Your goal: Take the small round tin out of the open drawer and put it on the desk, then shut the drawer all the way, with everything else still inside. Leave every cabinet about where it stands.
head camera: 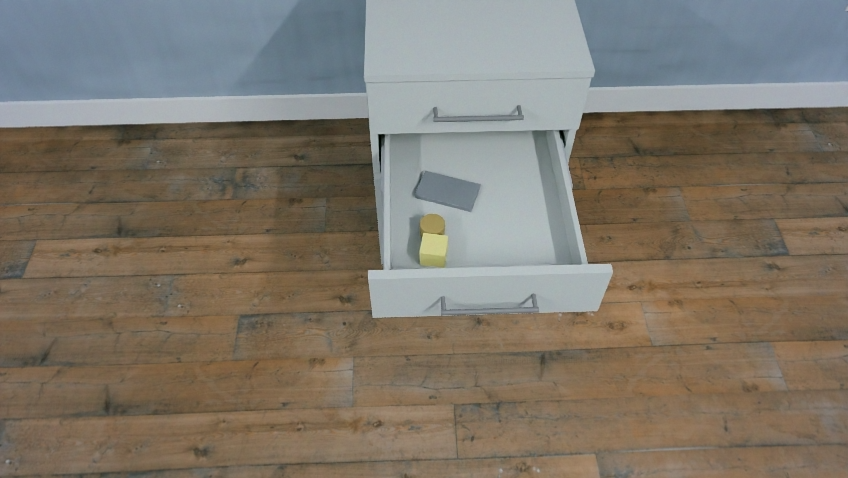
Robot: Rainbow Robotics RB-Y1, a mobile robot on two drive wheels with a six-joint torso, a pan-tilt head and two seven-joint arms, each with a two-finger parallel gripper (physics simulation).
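Frame: origin at the robot's base, x left, y up, z ahead, level; centimetres.
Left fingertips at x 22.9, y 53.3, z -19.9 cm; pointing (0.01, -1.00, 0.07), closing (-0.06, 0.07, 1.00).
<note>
A point is followed by its place in that frame.
The small round tin (432,223) @(x -14.7, y 42.6, z 66.1 cm), tan-gold, stands upright in the open drawer (486,271) @(x -21.0, y 49.7, z 49.0 cm), near its front left corner. A pale yellow cube (433,249) @(x -13.8, y 42.9, z 59.7 cm) sits right in front of the tin and hides its lower front part. A flat grey box-like thing (448,190) @(x -19.6, y 40.2, z 76.0 cm) lies at an angle behind the tin in the same drawer. The drawer is pulled far out below a shut upper drawer (475,95) @(x -25.3, y 59.4, z 82.0 cm). The desk does not show in this view. Neither of my grippers is in view.
The white cabinet (475,38) @(x -27.0, y 64.5, z 92.1 cm) stands against the blue wall (178,47) @(x 42.8, y 26.9, z 150.4 cm). The open drawer's front has a grey bar handle (489,310) @(x -21.1, y 43.8, z 44.8 cm); the upper drawer has a similar handle (478,118) @(x -25.3, y 56.7, z 78.6 cm). Wooden floor (237,385) @(x 31.5, y 0.0, z 59.1 cm) lies in front and on both sides.
</note>
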